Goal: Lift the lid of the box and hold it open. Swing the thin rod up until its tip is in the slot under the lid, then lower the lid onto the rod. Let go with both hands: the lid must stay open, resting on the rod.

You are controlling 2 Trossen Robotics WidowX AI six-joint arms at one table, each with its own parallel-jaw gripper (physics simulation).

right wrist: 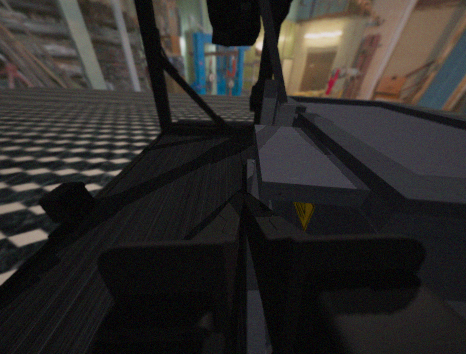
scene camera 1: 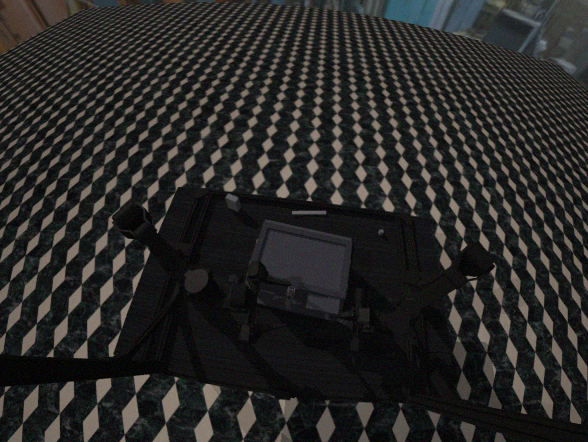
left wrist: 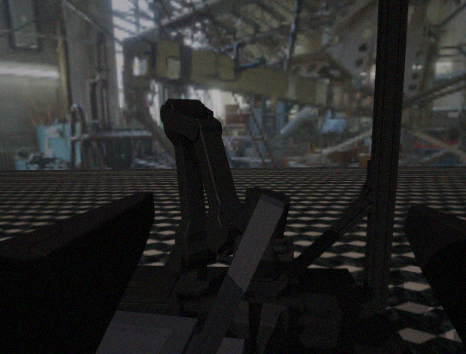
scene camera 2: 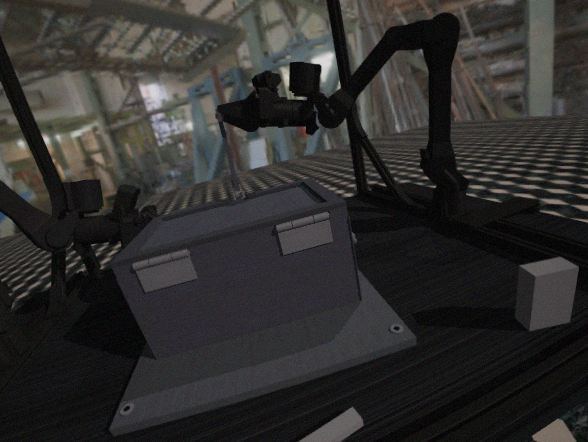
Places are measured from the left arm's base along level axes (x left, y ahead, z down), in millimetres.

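Pixels of known places: left gripper, fingertip midpoint: (scene camera 1: 288,304) (left wrist: 278,210) (scene camera 2: 216,112); right gripper, fingertip midpoint: (right wrist: 242,199) (scene camera 1: 329,317); left arm's base at its link origin: (scene camera 2: 450,212); right arm's base at its link origin: (scene camera 2: 7,358).
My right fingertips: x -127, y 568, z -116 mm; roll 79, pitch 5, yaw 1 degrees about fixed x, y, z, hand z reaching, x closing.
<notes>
For each thing: its top centre in the pictures, then the offset to it from my right fingertips. "spot": a spot on its surface instead. Level surfaces: height alone.
- yellow sticker at a spot on its surface: (right wrist: 304,213) spot: dx +59, dy -18, dz +32 mm
- dark board at its surface level: dz +135 mm
- small white strip at its top centre: (scene camera 1: 309,212) dx +454, dy -85, dz +125 mm
- white block at its top centre: (scene camera 2: 548,266) (scene camera 1: 231,197) dx +436, dy -415, dz +59 mm
The grey box (scene camera 1: 325,303) (scene camera 2: 248,285) stands on its base plate (scene camera 2: 336,351) with two hinges facing scene camera 2. Its lid (scene camera 1: 305,259) (scene camera 2: 235,215) (right wrist: 302,158) lies down flat on the box. The thin rod (scene camera 2: 229,162) (left wrist: 253,242) stands swung up at the box's far side. My left gripper (scene camera 2: 224,113) (scene camera 1: 254,269) is open at the rod's top end, with nothing clamped. My right gripper (right wrist: 242,199) (scene camera 2: 143,215) is shut on nothing, low at the box's front edge near a yellow sticker (right wrist: 304,213).
The box sits on a dark board (scene camera 1: 204,351). A black camera-stand post (scene camera 2: 340,88) (left wrist: 386,140) (right wrist: 154,70) rises behind the box. A small white strip (scene camera 1: 309,212) (scene camera 2: 332,427), a white block (scene camera 1: 233,202) and a grey disc (scene camera 1: 196,281) lie on the board.
</notes>
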